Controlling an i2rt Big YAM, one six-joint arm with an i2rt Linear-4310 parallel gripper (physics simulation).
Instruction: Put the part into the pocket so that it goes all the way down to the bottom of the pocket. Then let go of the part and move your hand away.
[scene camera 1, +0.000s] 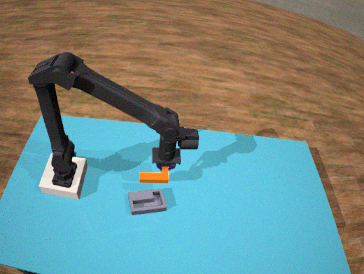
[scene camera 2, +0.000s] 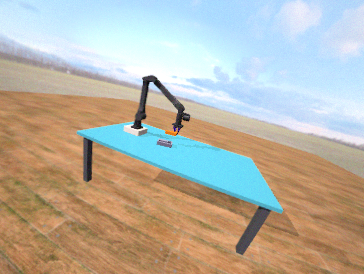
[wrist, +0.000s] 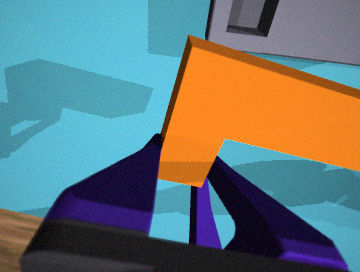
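Seen in the pictures: gripper, between the fingertips: (scene camera 1: 164, 169) (scene camera 2: 176, 133) (wrist: 178, 147); arm's base, origin of its link: (scene camera 1: 65, 174) (scene camera 2: 137, 127).
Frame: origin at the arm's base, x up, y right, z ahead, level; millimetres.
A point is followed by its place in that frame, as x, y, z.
Observation:
The orange L-shaped part (scene camera 1: 154, 177) {73, -5, 379} (scene camera 2: 171, 133) {60, 2, 388} (wrist: 260, 100) {74, -9, 402} hangs above the table, its long leg reaching to the left in the first scene view. My gripper (scene camera 1: 165, 168) {53, -61, 415} (scene camera 2: 176, 129) {53, -61, 415} (wrist: 178, 147) {53, -61, 415} is shut on the part's short leg. The grey block with the pocket (scene camera 1: 149, 210) {-31, 85, 372} (scene camera 2: 164, 144) {-37, 85, 374} (wrist: 310, 37) {-21, 14, 349} lies on the table, nearer the viewer than the part in both scene views. The part is apart from it and not over the pocket in the first scene view. In the wrist view part of the block shows at the upper right, with one recess in view.
The blue table top (scene camera 1: 240, 215) {-57, 63, 754} (scene camera 2: 210, 167) {-57, 165, 825} carries the arm's white base block (scene camera 1: 60, 190) {-8, 75, 0} (scene camera 2: 134, 131) {-20, 76, 29} at its left. The arm arches over from there. Wooden floor (scene camera 1: 200, 60) (scene camera 2: 125, 215) surrounds the table, and its edge also shows at the lower left of the wrist view.

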